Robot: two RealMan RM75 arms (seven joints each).
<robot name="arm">
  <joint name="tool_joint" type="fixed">
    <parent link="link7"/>
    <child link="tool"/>
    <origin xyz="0 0 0"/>
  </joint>
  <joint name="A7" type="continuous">
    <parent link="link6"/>
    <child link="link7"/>
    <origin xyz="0 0 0.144"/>
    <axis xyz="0 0 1"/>
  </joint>
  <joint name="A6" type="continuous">
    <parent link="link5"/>
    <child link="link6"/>
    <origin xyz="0 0 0"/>
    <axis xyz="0 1 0"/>
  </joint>
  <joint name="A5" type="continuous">
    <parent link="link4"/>
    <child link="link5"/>
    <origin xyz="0 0 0.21"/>
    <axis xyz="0 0 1"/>
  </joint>
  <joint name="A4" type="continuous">
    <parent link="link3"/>
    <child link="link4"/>
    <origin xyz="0 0 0"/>
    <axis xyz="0 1 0"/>
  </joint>
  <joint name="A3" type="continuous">
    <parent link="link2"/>
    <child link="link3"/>
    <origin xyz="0 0 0.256"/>
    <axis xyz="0 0 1"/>
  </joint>
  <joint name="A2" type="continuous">
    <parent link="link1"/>
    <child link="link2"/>
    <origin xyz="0 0 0"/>
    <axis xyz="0 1 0"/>
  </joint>
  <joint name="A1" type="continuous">
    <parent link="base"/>
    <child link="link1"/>
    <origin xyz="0 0 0.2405"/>
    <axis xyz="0 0 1"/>
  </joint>
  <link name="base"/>
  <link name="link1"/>
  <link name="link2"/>
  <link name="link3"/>
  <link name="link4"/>
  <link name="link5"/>
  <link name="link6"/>
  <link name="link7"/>
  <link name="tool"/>
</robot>
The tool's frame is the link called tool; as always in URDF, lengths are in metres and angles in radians. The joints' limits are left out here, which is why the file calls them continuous.
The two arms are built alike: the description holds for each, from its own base.
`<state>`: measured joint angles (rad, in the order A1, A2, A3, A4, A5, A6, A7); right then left.
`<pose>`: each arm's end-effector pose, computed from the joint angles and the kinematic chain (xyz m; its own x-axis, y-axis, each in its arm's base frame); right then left.
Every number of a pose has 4 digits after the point.
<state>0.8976 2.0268 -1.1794 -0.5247 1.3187 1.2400 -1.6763 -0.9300 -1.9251 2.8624 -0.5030 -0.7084 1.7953 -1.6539</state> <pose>0.1431 0.4073 -0.0531 0.9508 -0.1305 -0.2810 -0.1738 -0.9755 -0.1351 -0.1914 0.4070 0.0965 0.4302 0.3852 0.8164 0.5943 -0.8016 0.0650</pose>
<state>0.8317 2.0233 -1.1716 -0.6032 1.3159 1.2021 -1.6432 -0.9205 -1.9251 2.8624 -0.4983 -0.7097 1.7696 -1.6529</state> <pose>0.1564 0.4117 -0.0397 0.9432 -0.1522 -0.2953 -0.2192 -0.9531 -0.2087 -0.1969 0.4082 0.0958 0.4230 0.3888 0.8185 0.6173 -0.7849 0.0539</pose>
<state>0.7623 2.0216 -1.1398 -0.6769 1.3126 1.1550 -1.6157 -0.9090 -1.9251 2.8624 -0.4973 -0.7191 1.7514 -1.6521</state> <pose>0.1730 0.4168 -0.0221 0.9282 -0.1801 -0.3254 -0.2813 -0.9124 -0.2974 -0.2024 0.4084 0.0968 0.4127 0.3868 0.8247 0.6364 -0.7702 0.0428</pose>
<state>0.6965 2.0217 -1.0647 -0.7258 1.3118 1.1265 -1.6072 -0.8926 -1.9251 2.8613 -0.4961 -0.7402 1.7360 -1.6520</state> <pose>0.1945 0.4195 -0.0004 0.8998 -0.2143 -0.3800 -0.3620 -0.8529 -0.3761 -0.2090 0.4077 0.0992 0.3932 0.3793 0.8376 0.6562 -0.7539 0.0334</pose>
